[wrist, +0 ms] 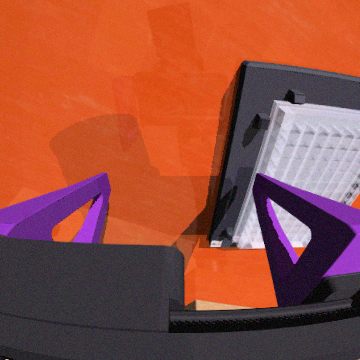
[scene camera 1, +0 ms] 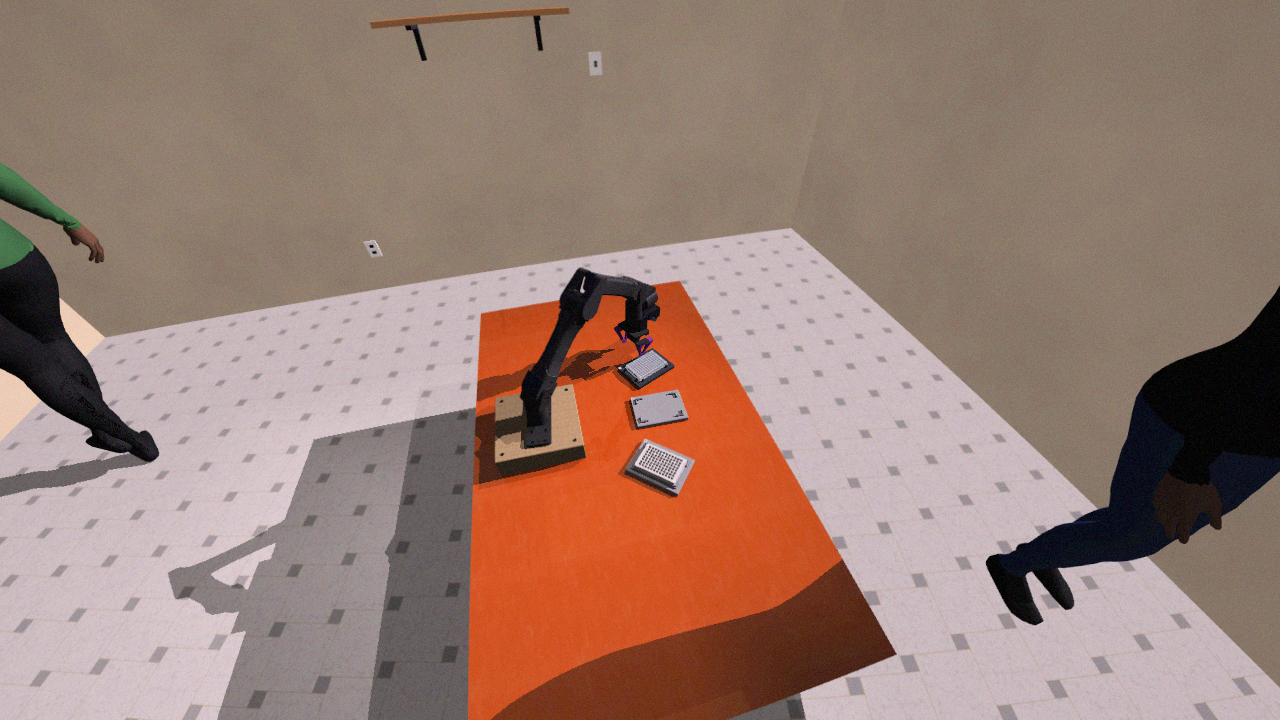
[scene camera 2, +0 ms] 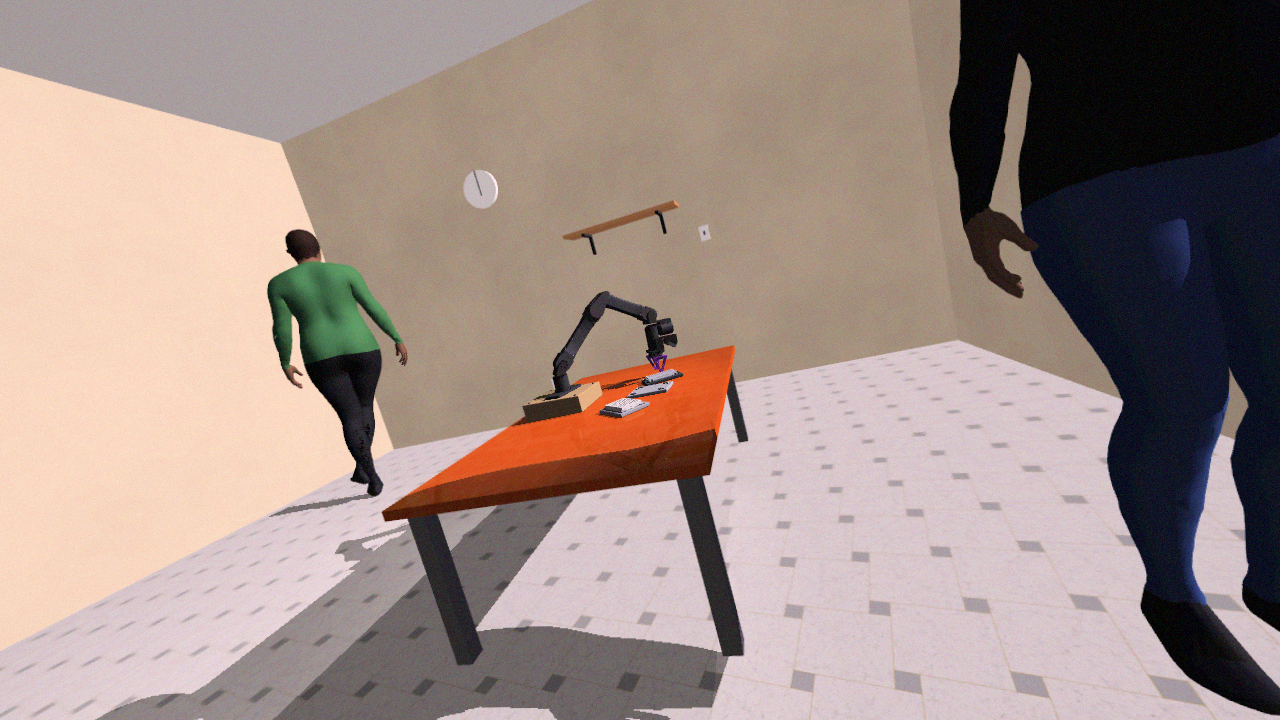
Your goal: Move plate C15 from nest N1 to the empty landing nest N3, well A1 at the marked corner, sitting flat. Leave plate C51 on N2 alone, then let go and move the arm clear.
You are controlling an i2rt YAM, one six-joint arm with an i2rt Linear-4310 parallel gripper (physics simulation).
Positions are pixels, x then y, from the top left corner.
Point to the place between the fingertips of my gripper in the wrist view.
At 181, 180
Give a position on a dark grey nest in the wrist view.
259, 83
